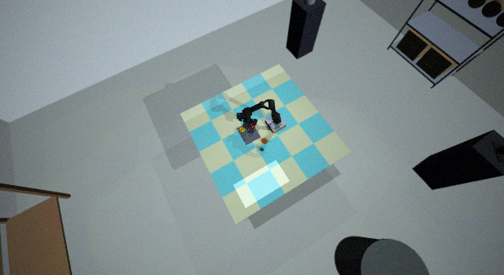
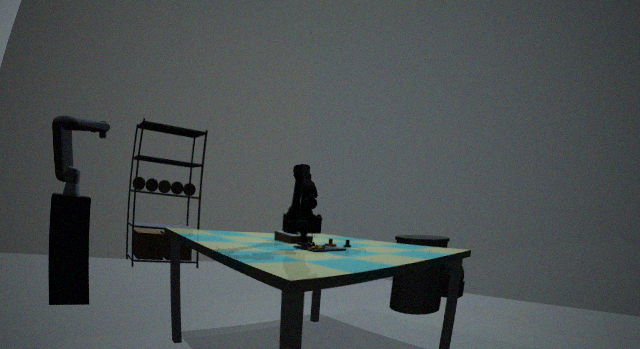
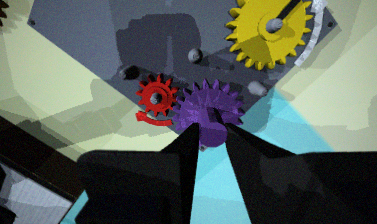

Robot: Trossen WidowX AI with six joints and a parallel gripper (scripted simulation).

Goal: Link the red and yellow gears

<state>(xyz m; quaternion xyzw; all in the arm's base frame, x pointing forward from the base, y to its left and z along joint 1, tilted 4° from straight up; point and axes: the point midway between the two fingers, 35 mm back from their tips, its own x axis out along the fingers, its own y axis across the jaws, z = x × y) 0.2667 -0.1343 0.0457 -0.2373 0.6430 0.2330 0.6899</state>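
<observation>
My gripper tip is now 20 mm past the red gear, 50 mm to the right of it and 30 mm above it. The rest, counted from my gripper tip: purple gear 10 mm below; orange gear 50 mm behind, 240 mm to the left, 30 mm below; white arrow 110 mm ahead, 20 mm to the right, 40 mm below.
</observation>
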